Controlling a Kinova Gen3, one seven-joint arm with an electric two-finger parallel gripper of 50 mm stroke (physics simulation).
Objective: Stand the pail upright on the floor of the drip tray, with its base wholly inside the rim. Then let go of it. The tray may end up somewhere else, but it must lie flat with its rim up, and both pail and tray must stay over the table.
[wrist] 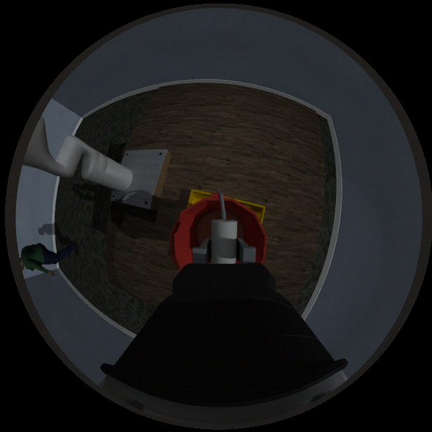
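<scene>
The red pail [181, 234] is below the gripper, with its open top facing the camera. Its pale grip sleeve on the wire handle is between the fingers. My gripper [223, 245] is shut on the pail's handle, one finger on each side of the sleeve. The yellow drip tray [258, 210] shows beyond the pail's far rim, as a strip of rim and floor; the pail hides the rest of it. The tray appears to lie flat with its rim up. The pail's base is hidden from outside, and its height over the tray is hard to tell.
The wooden table [240, 135] lies beneath. The robot's base block [145, 175], with a grey metal top, stands at the left, and the white arm [107, 171] rises from it. A person in green [35, 256] is at the far left, beyond the table.
</scene>
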